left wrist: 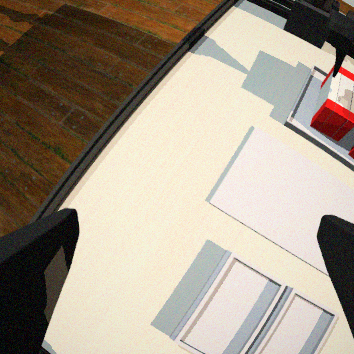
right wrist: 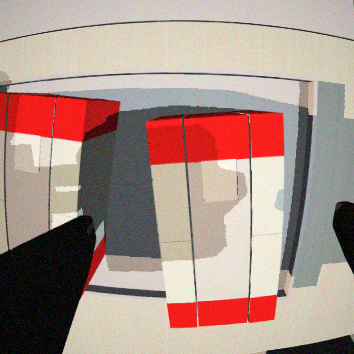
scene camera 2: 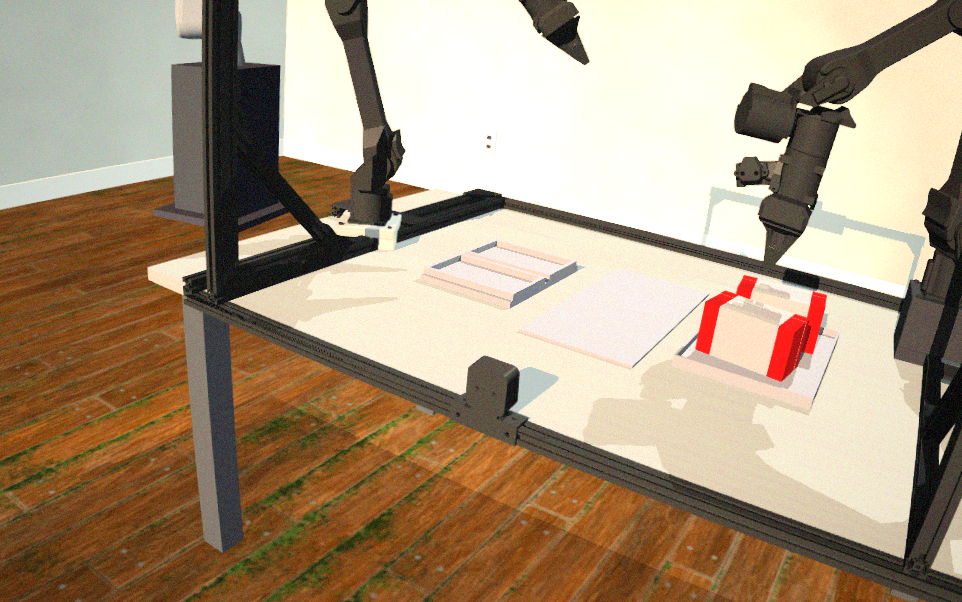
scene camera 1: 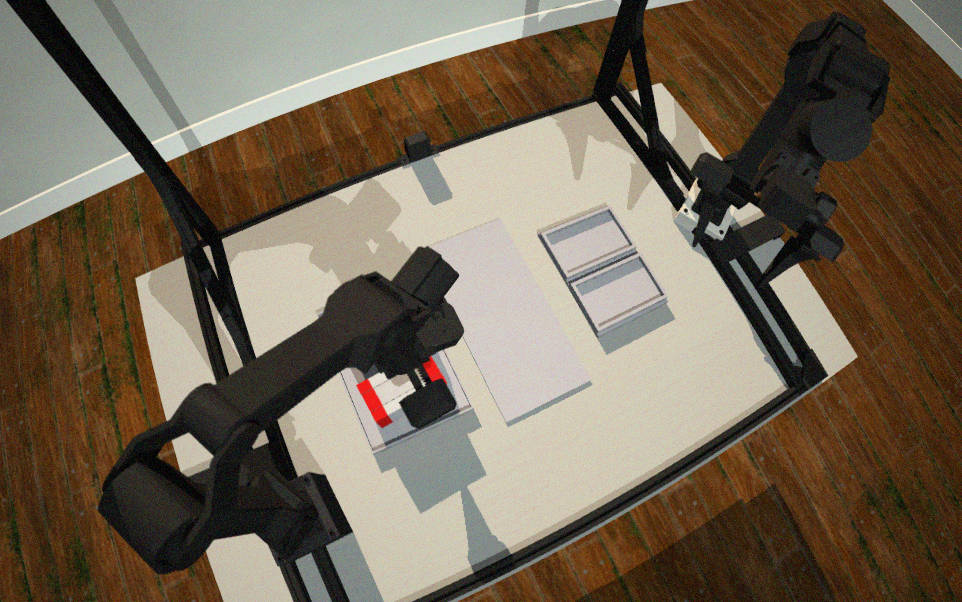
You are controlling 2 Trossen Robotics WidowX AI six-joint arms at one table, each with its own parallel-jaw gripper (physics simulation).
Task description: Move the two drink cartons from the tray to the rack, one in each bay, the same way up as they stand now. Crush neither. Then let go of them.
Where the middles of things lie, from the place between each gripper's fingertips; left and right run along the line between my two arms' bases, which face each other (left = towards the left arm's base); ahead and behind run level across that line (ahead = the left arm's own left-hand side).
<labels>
My right gripper is now 10 cm above the grey tray (scene camera 2: 799, 388), 6 cm past it and 1 cm to the left of it. From my right hand the other things lie so: pale flat mat (scene camera 1: 526, 359): 19 cm to the left, 11 cm below, 1 cm behind.
My left gripper is now 330 mm above the pale flat mat, 190 mm past it and 150 mm to the left of it. The rest, counted from my left hand: grey tray (350 mm to the right, 320 mm below, 240 mm behind).
</labels>
